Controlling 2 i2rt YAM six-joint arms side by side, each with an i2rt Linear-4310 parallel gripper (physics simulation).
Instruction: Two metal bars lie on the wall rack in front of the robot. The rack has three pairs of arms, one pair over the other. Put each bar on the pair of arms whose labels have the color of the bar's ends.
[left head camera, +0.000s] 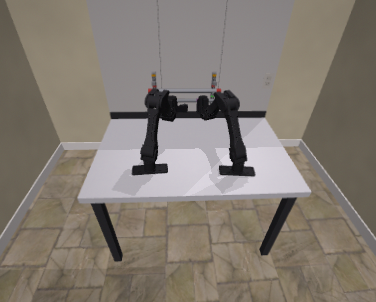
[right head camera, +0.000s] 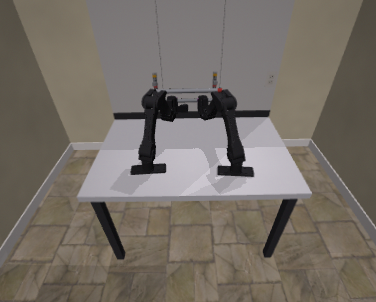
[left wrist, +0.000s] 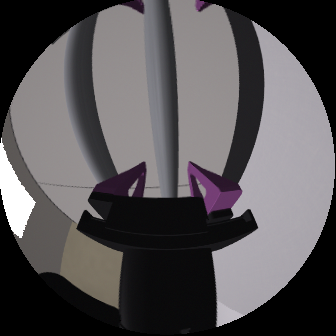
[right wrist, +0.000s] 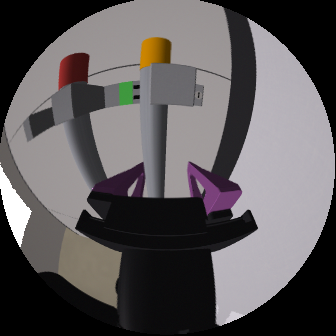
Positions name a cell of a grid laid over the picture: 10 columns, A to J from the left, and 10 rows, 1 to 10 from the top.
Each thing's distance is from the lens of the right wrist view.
my right gripper (right wrist: E5): 13 cm
red-ended bar (right wrist: C4): 10 cm
orange-ended bar (right wrist: E4): 9 cm
